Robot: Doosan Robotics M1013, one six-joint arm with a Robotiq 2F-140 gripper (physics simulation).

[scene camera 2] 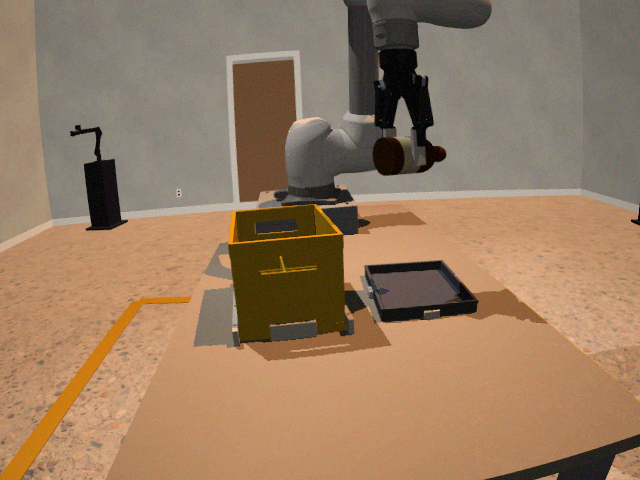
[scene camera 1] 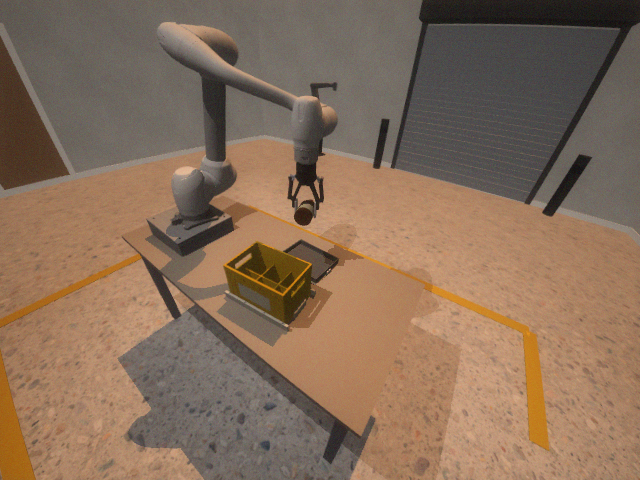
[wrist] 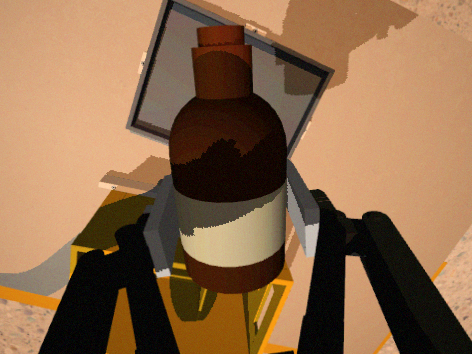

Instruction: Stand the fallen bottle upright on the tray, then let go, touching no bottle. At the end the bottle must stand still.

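Places are measured from the arm's base along level axes (x left, y back, z up), in metres.
Where they show: gripper, fingertip midpoint: [scene camera 2: 404, 163] [wrist: 230, 185]; arm's base, link origin: [scene camera 2: 312, 198] [scene camera 1: 196, 217].
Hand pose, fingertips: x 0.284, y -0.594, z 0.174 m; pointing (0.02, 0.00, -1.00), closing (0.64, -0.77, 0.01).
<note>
Each offset is from my fingertips to the centre of the thing.
The brown bottle @[dy +0.015, dx +0.021, dz +0.016 m] [scene camera 1: 303, 214] [scene camera 2: 388, 156] [wrist: 227, 150] with a cream label lies on its side in the air, its neck pointing right in the scene camera 2 view. My gripper [scene camera 1: 306, 207] [scene camera 2: 403, 148] [wrist: 230, 185] is shut on it around the label, one finger pad on each side. Gripper and bottle hang well above the table, apart from the tray. The dark square tray [scene camera 1: 311, 256] [scene camera 2: 413, 286] [wrist: 165, 75] lies flat on the table with a low rim; no bottle stands on it. The bottle hides part of the tray in the wrist view.
A tall yellow crate @[dy -0.068, dx -0.241, dz -0.184 m] [scene camera 1: 279, 305] [scene camera 2: 289, 299] with dividers stands beside the tray, held by pale rails at its base. It shows below the bottle in the wrist view [wrist: 215, 332]. The arm's base [scene camera 1: 191, 232] stands at the table's far end.
</note>
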